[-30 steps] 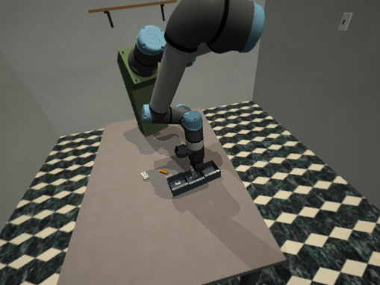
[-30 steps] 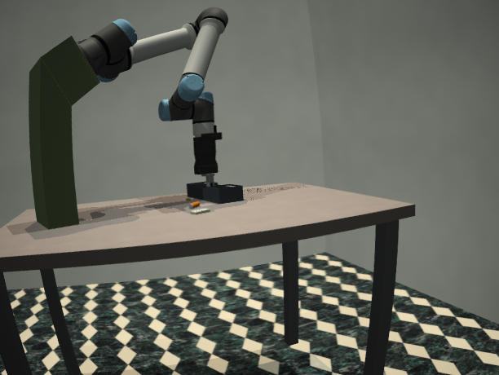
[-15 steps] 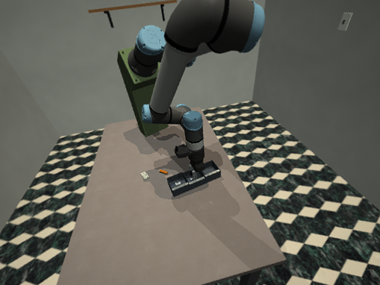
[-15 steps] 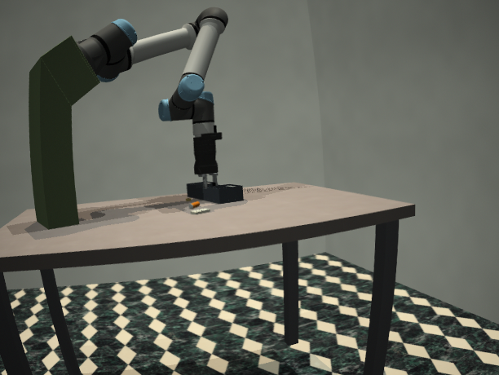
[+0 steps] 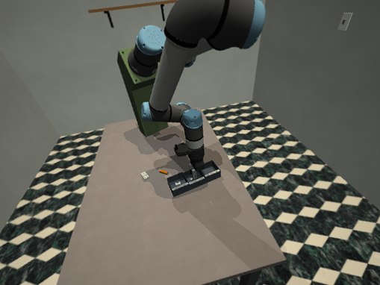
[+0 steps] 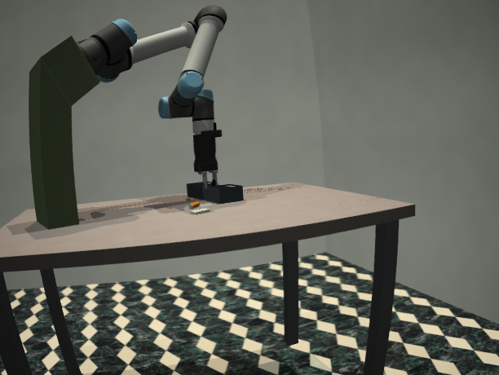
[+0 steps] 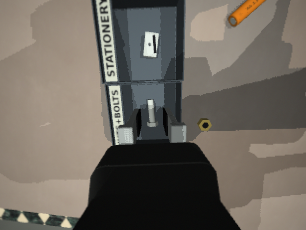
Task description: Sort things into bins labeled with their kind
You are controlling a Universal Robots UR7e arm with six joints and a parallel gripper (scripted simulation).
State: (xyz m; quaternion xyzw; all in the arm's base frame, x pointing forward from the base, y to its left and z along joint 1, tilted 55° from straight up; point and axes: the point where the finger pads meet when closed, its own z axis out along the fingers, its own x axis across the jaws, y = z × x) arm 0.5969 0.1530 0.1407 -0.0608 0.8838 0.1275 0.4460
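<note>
Now: the dark three-compartment bin row 20 mm below my hand and 10 mm ahead of it. Round my hand: orange battery (160 mm to the right, 70 mm behind, 40 mm below); then grey bolt (30 mm below); then brass nut (80 mm behind, 40 mm below, 10 mm to the right).
</note>
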